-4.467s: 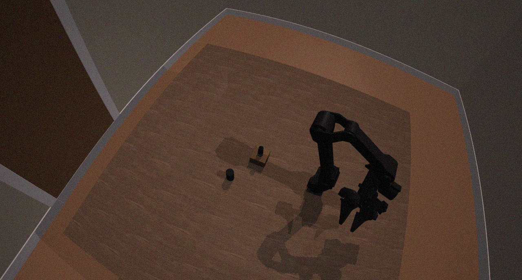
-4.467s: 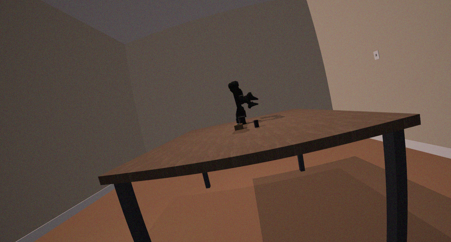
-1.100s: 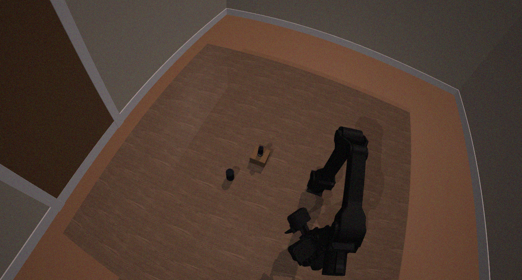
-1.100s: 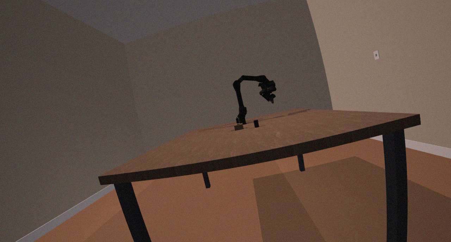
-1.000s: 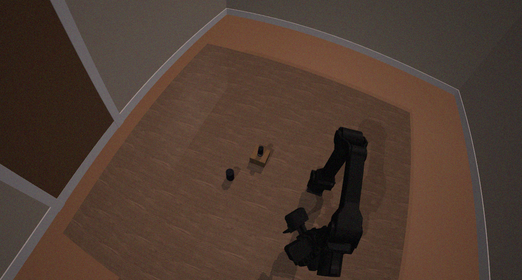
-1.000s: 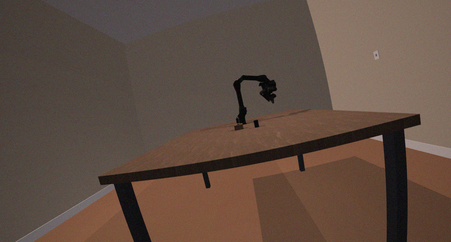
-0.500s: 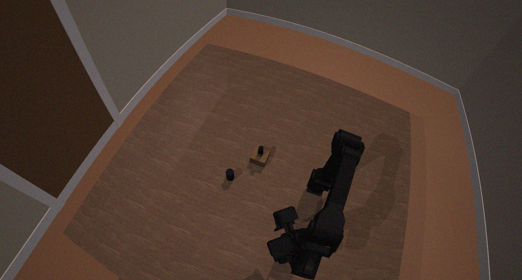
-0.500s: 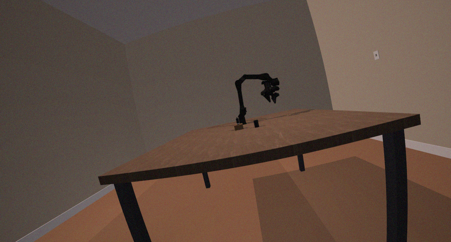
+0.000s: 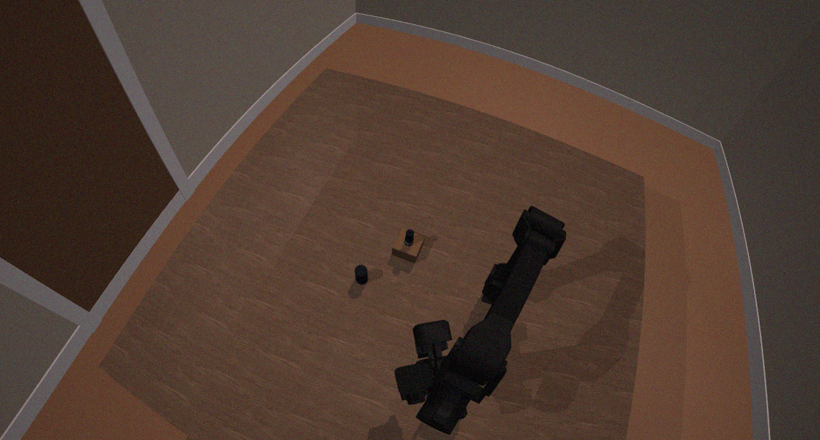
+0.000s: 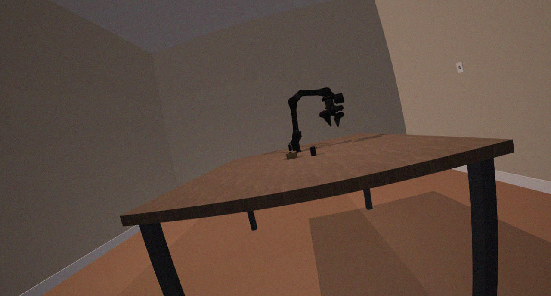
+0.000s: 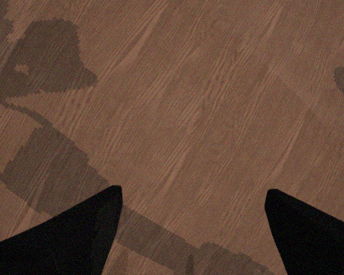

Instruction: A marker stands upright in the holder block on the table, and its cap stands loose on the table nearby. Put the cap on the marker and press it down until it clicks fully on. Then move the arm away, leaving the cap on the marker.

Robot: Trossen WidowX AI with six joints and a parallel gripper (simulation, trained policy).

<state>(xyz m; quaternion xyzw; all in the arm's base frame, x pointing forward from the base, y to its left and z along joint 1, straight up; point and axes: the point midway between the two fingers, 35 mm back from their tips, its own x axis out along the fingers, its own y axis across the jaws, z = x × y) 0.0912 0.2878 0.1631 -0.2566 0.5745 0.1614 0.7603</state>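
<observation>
Right now my gripper tip is 22 cm short of the dark cap, 20 cm to the left of it and 11 cm above it. Round my gripper tip: dark marker: 32 cm to the right, 15 cm ahead, 6 cm below; tan holder block: 32 cm to the right, 15 cm ahead, 11 cm below.
</observation>
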